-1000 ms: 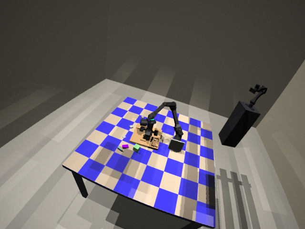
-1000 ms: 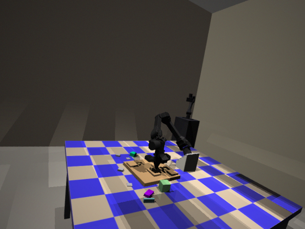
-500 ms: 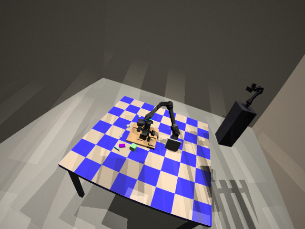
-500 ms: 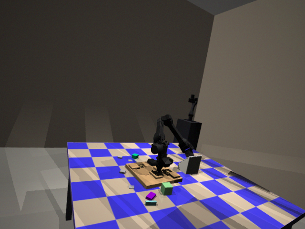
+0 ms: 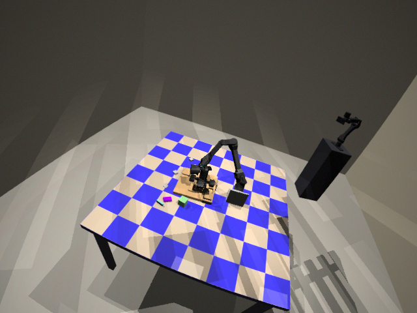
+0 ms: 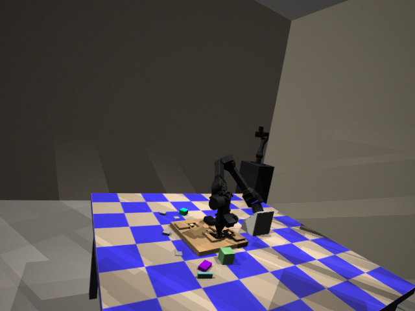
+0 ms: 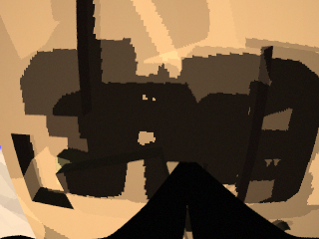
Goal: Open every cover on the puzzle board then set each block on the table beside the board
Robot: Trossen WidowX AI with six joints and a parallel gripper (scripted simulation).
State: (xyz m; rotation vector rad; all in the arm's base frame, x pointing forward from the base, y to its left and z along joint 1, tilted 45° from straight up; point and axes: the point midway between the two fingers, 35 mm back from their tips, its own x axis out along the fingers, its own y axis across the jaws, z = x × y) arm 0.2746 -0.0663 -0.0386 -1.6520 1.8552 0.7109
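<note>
Right now the tan puzzle board is 30 mm ahead of my gripper tip and 40 mm to the right of it. Also, from my gripper tip: dark green block 10 mm ahead, 320 mm to the right, 10 mm below; then green cube 100 mm ahead, 170 mm to the left; then purple block 210 mm ahead, 170 mm to the left, 20 mm below.
</note>
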